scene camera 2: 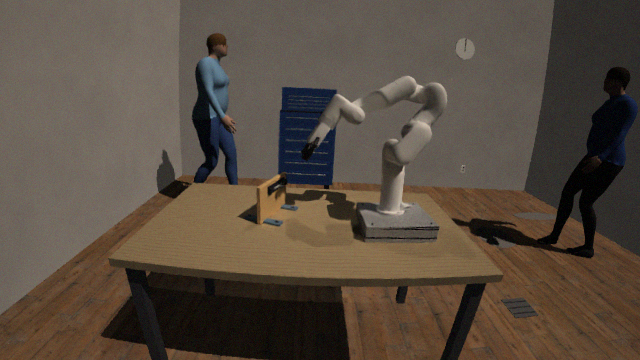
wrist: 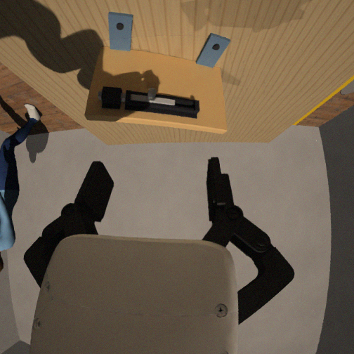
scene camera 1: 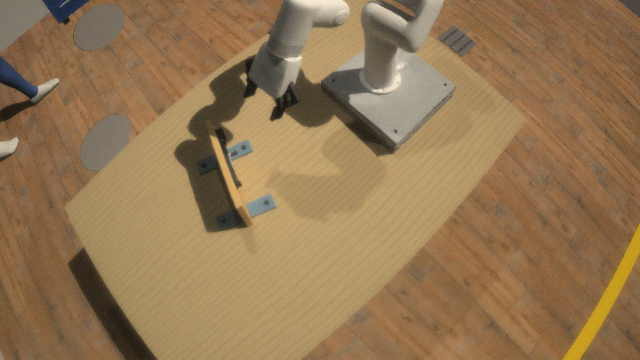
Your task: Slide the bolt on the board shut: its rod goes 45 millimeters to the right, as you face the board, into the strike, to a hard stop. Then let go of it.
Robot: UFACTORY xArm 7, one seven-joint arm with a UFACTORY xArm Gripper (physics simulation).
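Where they show: gripper, fingertip midpoint: (scene camera 2: 304,156) (scene camera 1: 261,107); arm's base, link origin: (scene camera 2: 390,210) (scene camera 1: 380,78).
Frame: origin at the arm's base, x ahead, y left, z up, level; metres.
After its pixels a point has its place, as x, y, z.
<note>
The upright orange board (scene camera 1: 228,175) {0.525, 0.074, 0.102} (scene camera 2: 265,206) {0.526, 0.114, 0.007} (wrist: 185,75) carries the black bolt housing (scene camera 1: 234,170) {0.508, 0.058, 0.078} (scene camera 2: 274,187) {0.506, 0.048, 0.072} (wrist: 165,107) and the black strike block (scene camera 1: 220,135) {0.490, -0.049, 0.078} (wrist: 111,98). In the wrist view the board is upside down, so its right side shows at the left. The light grey rod (wrist: 167,101) lies in the housing's slot, toward the strike, and the far slot end is dark. Grey metal shows between housing and strike and at the strike's outer side. The knob (wrist: 152,93) stands free. My gripper (scene camera 1: 262,106) {0.386, 0.025, 0.212} (scene camera 2: 307,152) {0.386, 0.025, 0.212} (wrist: 155,170) is open and empty, above and apart from the board.
Blue feet (scene camera 1: 261,205) {0.488, 0.127, -0.052} (scene camera 2: 273,222) {0.485, 0.136, -0.052} (wrist: 213,50) hold the board on the wooden table (scene camera 1: 300,280) {0.513, 0.352, -0.060} (scene camera 2: 200,250) {0.674, 0.425, -0.060}. The arm's grey base plate (scene camera 1: 390,110) {0.050, 0.109, 0.003} (scene camera 2: 400,230) {-0.030, 0.179, -0.006} stands on the table. Two people (scene camera 2: 212,100) (scene camera 2: 610,130) and a blue cabinet (scene camera 2: 306,170) are beyond the table.
</note>
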